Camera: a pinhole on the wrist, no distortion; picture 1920 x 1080 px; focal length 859.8 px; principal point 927.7 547.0 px. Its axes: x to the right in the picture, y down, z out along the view. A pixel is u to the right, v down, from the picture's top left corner.
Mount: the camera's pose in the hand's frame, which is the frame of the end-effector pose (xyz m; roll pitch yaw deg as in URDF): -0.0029 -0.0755 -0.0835 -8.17 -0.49 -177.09
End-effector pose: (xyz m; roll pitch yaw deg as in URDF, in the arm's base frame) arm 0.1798 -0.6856 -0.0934 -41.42 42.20 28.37
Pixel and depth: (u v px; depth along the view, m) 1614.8 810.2 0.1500
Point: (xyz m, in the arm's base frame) 0.2213 -0.7448 0.0915
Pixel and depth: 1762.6 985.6 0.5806
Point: 0.2428 -0.7186 0.7578
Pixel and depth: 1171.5 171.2 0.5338
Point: 0.0854 -0.3149 0.2432
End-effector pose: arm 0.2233 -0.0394 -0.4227 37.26 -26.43 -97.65
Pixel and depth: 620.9 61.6 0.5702
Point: 0.0522 0.0433 0.1310
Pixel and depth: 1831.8 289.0 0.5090
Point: 0.0208 0.6261 -0.3562
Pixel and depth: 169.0 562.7 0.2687
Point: 0.0078 -0.1905 -0.2462
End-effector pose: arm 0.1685 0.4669 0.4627 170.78 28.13 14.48
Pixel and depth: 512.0 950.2 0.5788
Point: 0.1080 0.7966 -0.1268
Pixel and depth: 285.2 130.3 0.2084
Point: 0.2425 0.4607 0.2737
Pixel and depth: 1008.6 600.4 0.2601
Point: 0.0373 0.5366 0.3054
